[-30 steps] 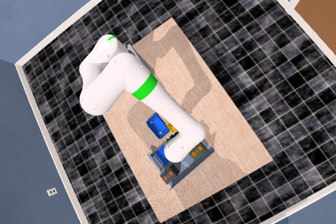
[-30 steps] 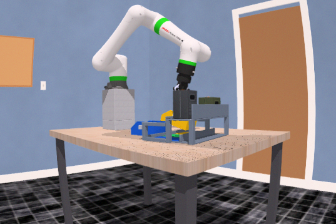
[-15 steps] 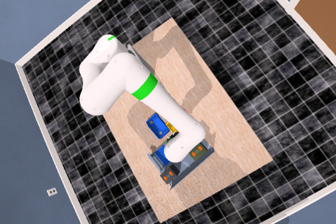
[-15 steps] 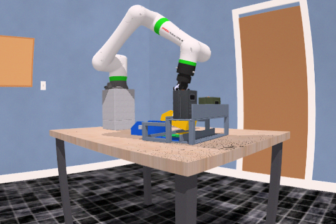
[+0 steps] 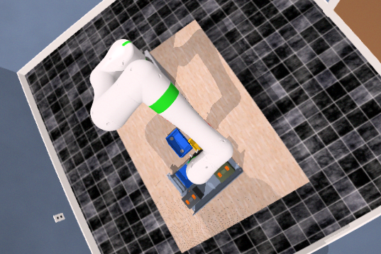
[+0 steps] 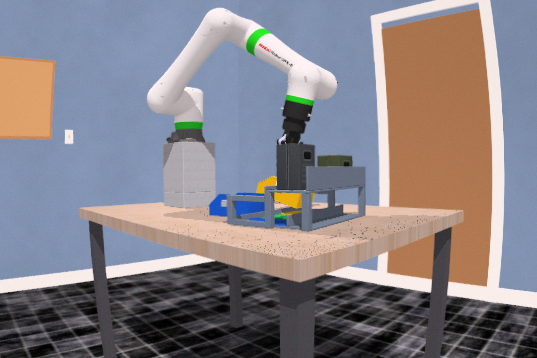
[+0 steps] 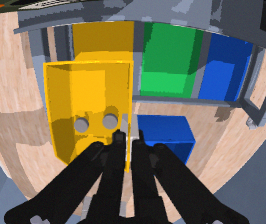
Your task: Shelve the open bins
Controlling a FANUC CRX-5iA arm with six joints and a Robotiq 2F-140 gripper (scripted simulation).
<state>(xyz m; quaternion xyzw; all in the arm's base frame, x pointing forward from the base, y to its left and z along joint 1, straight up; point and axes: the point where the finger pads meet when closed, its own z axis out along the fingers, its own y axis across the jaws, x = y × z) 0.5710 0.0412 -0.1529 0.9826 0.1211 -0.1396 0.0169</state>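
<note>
Right now the yellow bin is 4 cm to the left of my hand, 4 cm below it and 3 cm behind it. Also, from my hand: dark box (21 cm ahead, 14 cm to the right, 4 cm above); blue bin (12 cm behind, 10 cm to the right, 9 cm below).
</note>
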